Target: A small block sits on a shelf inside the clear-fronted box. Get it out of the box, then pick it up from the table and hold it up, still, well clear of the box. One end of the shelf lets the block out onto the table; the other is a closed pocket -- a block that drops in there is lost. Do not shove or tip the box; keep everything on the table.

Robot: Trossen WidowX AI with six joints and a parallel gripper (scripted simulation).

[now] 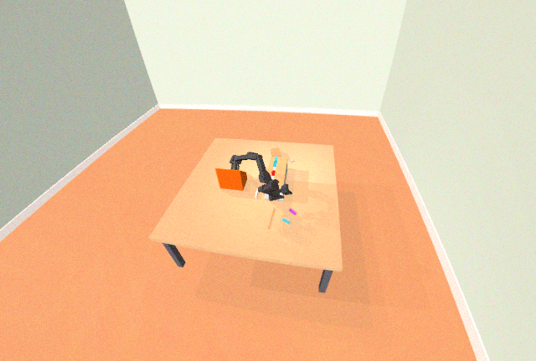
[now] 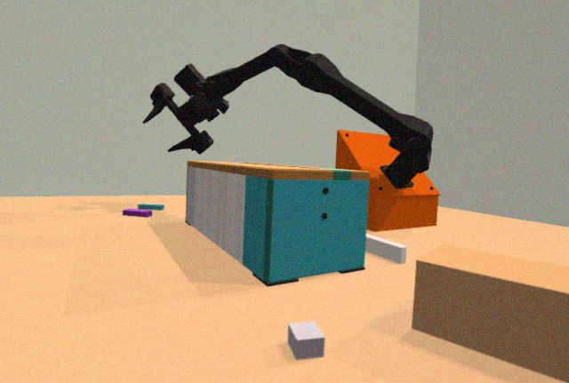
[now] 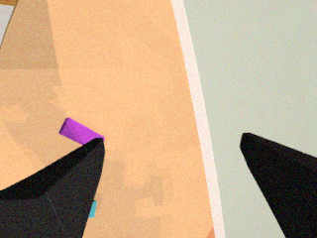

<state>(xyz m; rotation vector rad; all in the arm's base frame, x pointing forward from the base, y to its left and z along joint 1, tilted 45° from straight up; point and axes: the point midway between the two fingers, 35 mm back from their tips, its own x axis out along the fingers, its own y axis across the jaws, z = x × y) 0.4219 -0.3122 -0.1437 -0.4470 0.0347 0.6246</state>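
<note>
The red block is 33 cm to the left of my gripper tip, 13 cm behind it and 9 cm below it. Round my gripper tip: teal bar: 17 cm below, 8 cm to the right, 1 cm behind; then thin wooden stick: 18 cm below, 12 cm behind, 6 cm to the right; then purple bar: 17 cm below, 4 cm ahead.
</note>
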